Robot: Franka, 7 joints.
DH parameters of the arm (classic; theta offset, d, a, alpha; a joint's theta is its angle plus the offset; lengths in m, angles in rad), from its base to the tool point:
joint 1: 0 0.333 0 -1.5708
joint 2: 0 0 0 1.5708
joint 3: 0 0.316 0.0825 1.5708
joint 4: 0 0 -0.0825 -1.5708
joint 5: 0 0.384 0 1.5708
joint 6: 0 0 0.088 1.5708
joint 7: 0 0.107 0 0
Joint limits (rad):
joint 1: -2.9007..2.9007
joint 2: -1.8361..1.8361
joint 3: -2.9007..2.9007
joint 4: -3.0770..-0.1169
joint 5: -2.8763..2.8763
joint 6: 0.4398..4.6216
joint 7: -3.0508..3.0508
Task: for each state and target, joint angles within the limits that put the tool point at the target. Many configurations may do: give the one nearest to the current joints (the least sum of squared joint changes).
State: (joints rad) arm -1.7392 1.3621 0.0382 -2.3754 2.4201 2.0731 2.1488
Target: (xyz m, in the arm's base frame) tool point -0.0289 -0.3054 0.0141
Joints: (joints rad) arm -1.8010 0.6399 0.0088 -2.6427 2.3842 2.0458 2.1488
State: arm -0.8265 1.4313 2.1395 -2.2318 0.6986 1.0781 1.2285
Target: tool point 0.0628 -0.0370 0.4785
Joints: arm -1.5753 1.8361 2.3262 -2.8635 0.5559 0.4398 1.2285
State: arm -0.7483 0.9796 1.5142 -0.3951 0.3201 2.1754 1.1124
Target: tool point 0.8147 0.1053 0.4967
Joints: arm -0.3158 1.2887 1.4016 -0.6472 0.3064 2.1888 1.1124
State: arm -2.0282 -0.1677 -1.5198 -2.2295 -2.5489 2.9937 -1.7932
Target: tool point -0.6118 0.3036 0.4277
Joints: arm -1.4644 -0.7868 -1.9132 -1.6735 -2.5354 2.6134 -1.7932
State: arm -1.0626 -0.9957 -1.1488 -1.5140 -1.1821 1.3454 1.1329
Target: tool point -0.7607 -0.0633 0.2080
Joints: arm -0.5992 -1.6186 -1.5787 -1.0845 -1.3570 1.6986 1.1329
